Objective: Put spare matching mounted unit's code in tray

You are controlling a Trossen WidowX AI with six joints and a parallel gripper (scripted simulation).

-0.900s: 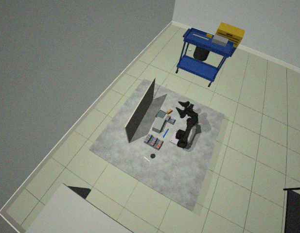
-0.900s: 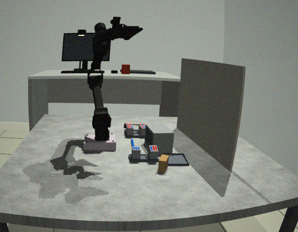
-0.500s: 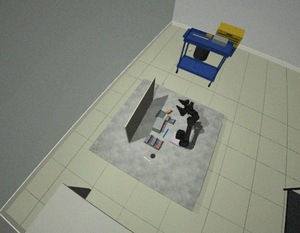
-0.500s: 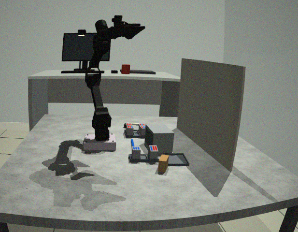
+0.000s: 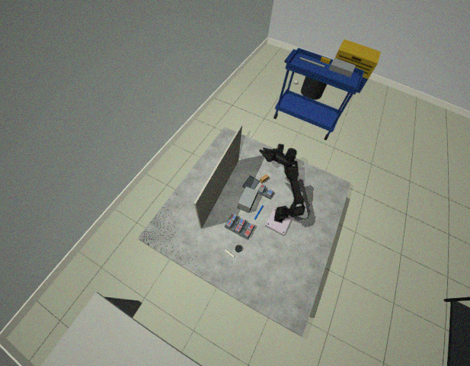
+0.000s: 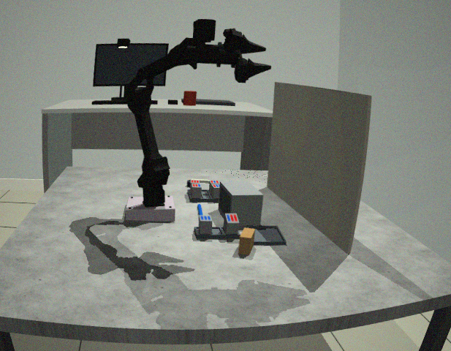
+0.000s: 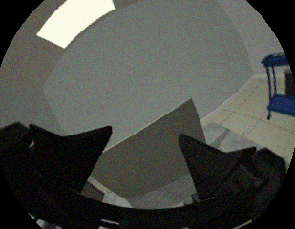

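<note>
My gripper tip is now 48 cm above the grey spare block, 31 cm to the right of it and 7 cm short of it. Also, from my gripper tip: tall beige panel: 30 cm below, 23 cm ahead, 11 cm to the left; orange block: 50 cm below, 11 cm to the right, 8 cm behind; grey mounted unit: 47 cm below, 15 cm to the left.
</note>
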